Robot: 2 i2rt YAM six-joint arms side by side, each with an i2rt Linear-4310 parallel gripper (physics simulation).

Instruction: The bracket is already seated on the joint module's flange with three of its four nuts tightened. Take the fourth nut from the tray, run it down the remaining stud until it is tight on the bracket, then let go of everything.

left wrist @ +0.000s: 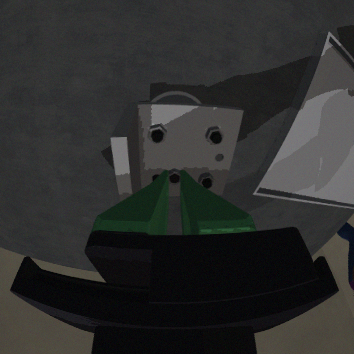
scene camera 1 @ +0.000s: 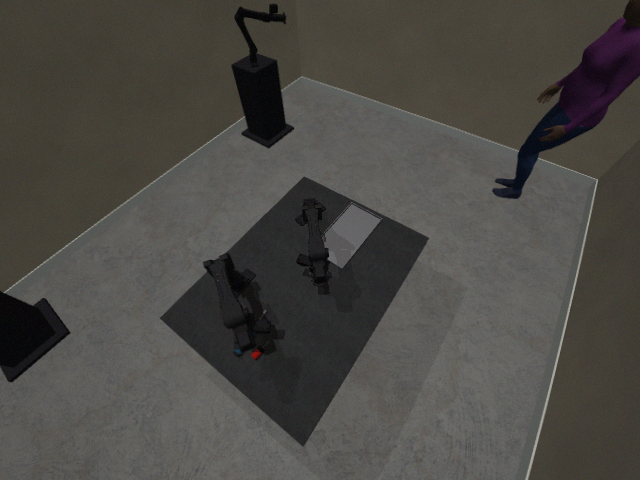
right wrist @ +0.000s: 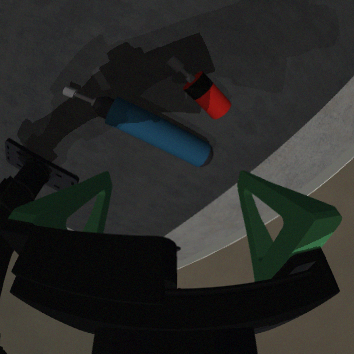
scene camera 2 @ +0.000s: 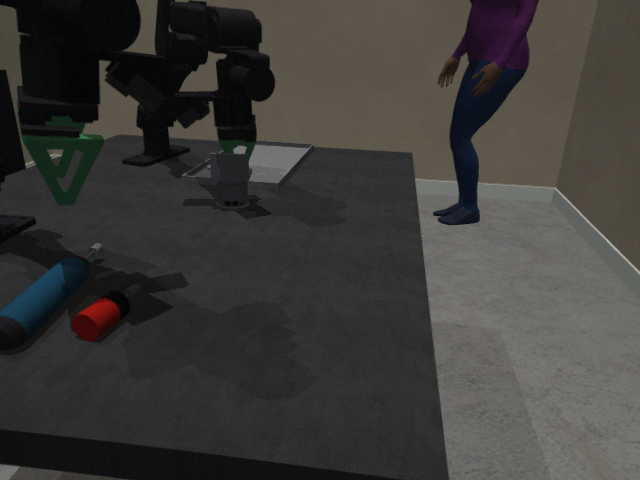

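Pixels of known places: left gripper, between the fingertips: (left wrist: 174, 177) (scene camera 2: 240, 173); right gripper, between the fingertips: (right wrist: 174, 177) (scene camera 2: 61, 190); left arm's base, origin of its link: (scene camera 2: 158, 157); right arm's base, origin of its link: (scene camera 1: 239, 286) (right wrist: 39, 166).
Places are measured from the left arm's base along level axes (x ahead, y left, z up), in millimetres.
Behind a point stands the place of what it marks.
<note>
The grey bracket (scene camera 2: 230, 167) @[x 384, y -289, z 85 mm] (left wrist: 187, 152) @[x 364, y -256, z 66 mm] sits on the upright joint module (scene camera 2: 232, 192) @[x 382, y -282, z 35 mm] (left wrist: 176, 94) @[x 342, y -269, z 10 mm]. In the left wrist view, nuts show at the bracket's two far corners, a far-left nut (left wrist: 157, 134) @[x 357, y -281, z 74 mm] and a far-right nut (left wrist: 215, 135) @[x 344, y -250, z 74 mm], and a third nut (left wrist: 206, 181) @[x 376, y -236, z 74 mm] at near right. A dark spot at near left is partly hidden by a green finger. My left gripper (left wrist: 174, 177) @[x 386, y -256, z 67 mm] is shut on the fourth nut (left wrist: 174, 178) @[x 383, y -257, z 72 mm], over the near part of the bracket between the two near corners. Its height above the bracket is unclear. My right gripper (right wrist: 174, 177) @[x 414, y -700, z 157 mm] (scene camera 2: 64, 200) @[x 414, y -700, z 157 mm] is open and empty.
The pale tray (scene camera 1: 356, 229) @[x 273, y 119, z 4 mm] (scene camera 2: 281, 157) @[x 292, y 136, z 4 mm] (left wrist: 305, 150) @[x 320, y -85, z 4 mm] lies beside and behind the module. A blue-handled tool (scene camera 2: 46, 297) @[x 393, y -725, z 33 mm] (right wrist: 157, 134) @[x 376, y -706, z 40 mm] and a short red-handled tool (scene camera 2: 98, 317) @[x 470, y -731, z 28 mm] (right wrist: 215, 102) @[x 460, y -720, z 34 mm] lie below the right gripper. A person (scene camera 1: 594, 82) stands beyond the table.
</note>
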